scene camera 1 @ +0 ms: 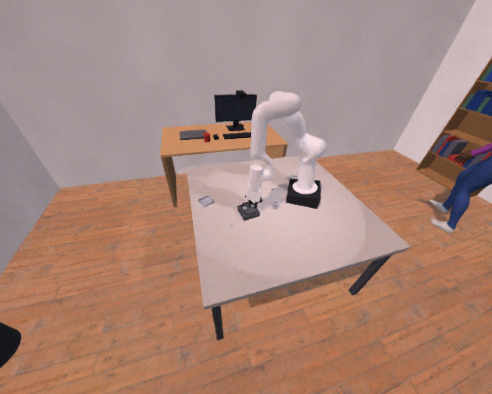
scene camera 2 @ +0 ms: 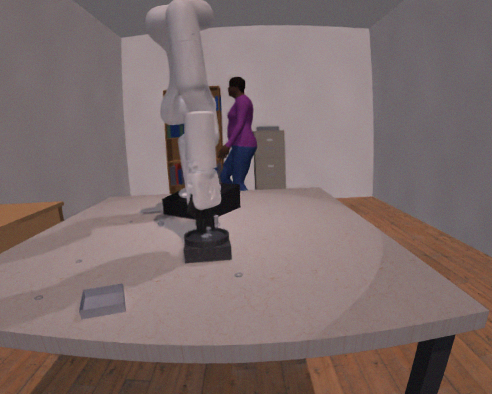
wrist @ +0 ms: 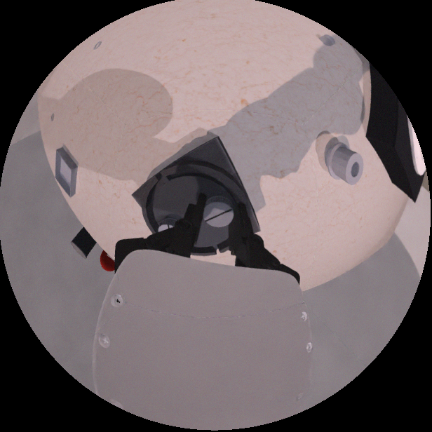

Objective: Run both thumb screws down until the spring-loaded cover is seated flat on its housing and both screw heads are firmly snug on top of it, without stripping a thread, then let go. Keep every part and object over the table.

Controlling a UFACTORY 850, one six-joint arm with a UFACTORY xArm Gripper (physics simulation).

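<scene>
The dark square housing (scene camera 1: pixel 249 215) (scene camera 2: pixel 208 253) stands on the table, with the round dark cover (wrist: pixel 172 192) on top inside a raised rim. My gripper (scene camera 1: pixel 254 202) (scene camera 2: pixel 205 228) (wrist: pixel 218 209) points down over it and is shut on one thumb screw (wrist: pixel 218 214), whose slotted round head sits between the fingertips. The other thumb screw (wrist: pixel 165 227) is on the cover beside the left finger in the wrist view, partly hidden by that finger. The gap under the cover and under the screw heads is too hidden to judge.
A shallow grey tray (scene camera 1: pixel 207 204) (scene camera 2: pixel 103 313) lies on the table (scene camera 1: pixel 280 265) (scene camera 2: pixel 310 300). A grey cylindrical part (scene camera 1: pixel 275 205) (wrist: pixel 345 164) stands between the housing and the black robot base (scene camera 1: pixel 303 196) (wrist: pixel 392 135). Small flat rings lie about the table. A wooden desk (scene camera 1: pixel 200 147) stands behind it.
</scene>
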